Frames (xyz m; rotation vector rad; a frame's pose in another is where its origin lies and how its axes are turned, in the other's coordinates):
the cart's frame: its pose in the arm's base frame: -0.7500 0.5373 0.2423 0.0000 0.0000 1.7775
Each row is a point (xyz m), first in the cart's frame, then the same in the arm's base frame.
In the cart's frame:
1: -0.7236 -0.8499 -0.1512
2: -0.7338 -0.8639 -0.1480
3: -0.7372 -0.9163 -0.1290
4: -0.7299 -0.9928 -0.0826
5: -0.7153 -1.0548 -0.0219
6: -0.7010 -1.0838 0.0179
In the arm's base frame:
1: 0.2303 0.0035 0.0911
2: 0.2461 -0.0036 0.0943
3: 0.2981 0.0038 0.1133
4: 0.3715 0.0267 0.1597
5: 0.4292 0.0537 0.2204
6: 0.4546 0.0737 0.2602

